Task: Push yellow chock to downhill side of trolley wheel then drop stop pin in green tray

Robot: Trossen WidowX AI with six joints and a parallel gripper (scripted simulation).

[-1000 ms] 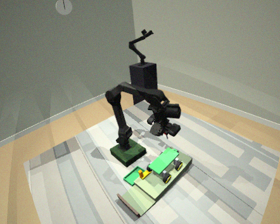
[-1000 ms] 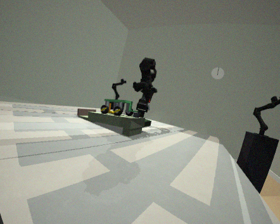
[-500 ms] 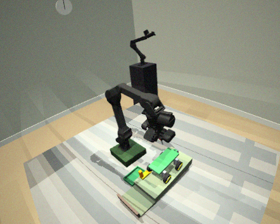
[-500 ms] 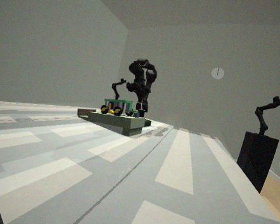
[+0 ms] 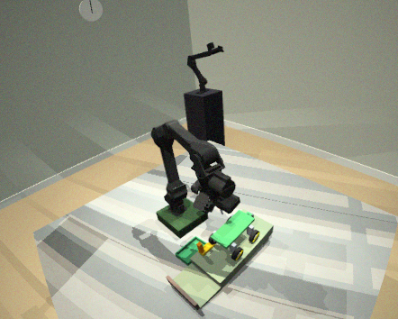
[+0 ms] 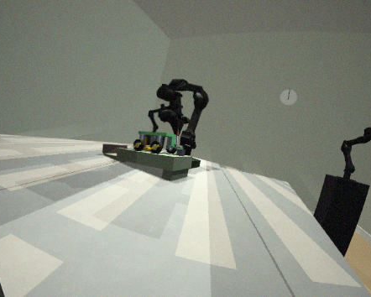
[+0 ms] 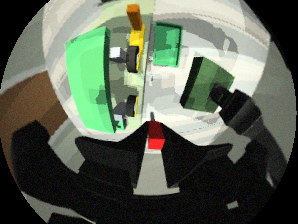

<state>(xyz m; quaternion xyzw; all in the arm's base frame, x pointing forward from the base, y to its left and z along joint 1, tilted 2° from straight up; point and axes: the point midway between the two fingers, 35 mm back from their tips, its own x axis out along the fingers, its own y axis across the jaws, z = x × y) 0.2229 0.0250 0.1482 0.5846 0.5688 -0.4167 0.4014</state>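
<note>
Right now my gripper tip is 3 cm past the green tray, 14 cm to the left of it and 17 cm above it. From my gripper tip the other things lie so: yellow chock 4 cm ahead, 13 cm to the right, 8 cm below; red-headed stop pin right at my gripper tip; green-topped trolley 10 cm ahead, 4 cm to the right, 5 cm below.
</note>
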